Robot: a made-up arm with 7 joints.
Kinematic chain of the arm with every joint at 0, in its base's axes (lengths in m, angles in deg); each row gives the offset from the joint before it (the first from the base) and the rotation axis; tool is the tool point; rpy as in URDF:
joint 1: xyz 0.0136 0.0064 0.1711 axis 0 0.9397 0.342
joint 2: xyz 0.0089 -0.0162 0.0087 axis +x
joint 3: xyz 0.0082 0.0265 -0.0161 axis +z
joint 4: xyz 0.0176 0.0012 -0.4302 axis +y
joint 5: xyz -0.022 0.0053 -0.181 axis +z
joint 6: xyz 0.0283 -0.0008 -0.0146 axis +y
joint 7: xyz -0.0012 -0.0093 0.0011 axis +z
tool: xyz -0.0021 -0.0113 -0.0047 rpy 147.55 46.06 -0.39
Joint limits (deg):
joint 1: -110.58..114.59
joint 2: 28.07..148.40
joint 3: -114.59..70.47
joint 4: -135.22..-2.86
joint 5: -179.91..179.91
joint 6: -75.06..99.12
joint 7: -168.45..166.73
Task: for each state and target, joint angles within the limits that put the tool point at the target. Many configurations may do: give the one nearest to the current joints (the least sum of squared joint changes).
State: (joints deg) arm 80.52 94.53 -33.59 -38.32 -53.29 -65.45 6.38
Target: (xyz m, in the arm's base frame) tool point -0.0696 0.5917 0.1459
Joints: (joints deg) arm 60.78 97.05 -23.34 -52.28 -50.79 -65.31 5.63
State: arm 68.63 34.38 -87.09 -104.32 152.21 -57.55 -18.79
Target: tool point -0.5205 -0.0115 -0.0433
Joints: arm 75.98 28.43 -87.70 -67.49 158.27 -59.27 -19.74
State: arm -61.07 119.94 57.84 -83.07 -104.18 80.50 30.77
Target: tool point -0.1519 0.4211 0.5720
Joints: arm -61.05 117.08 57.91 -68.39 -105.85 80.17 31.28
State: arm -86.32 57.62 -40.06 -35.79 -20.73 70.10 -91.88
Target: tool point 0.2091 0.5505 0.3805
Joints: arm -77.10 92.61 -39.73 -13.54 -22.41 66.44 -92.02
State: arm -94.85 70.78 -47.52 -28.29 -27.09 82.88 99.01
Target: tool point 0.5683 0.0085 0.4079
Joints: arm -101.81 38.61 -50.74 -42.29 -26.13 82.16 99.10
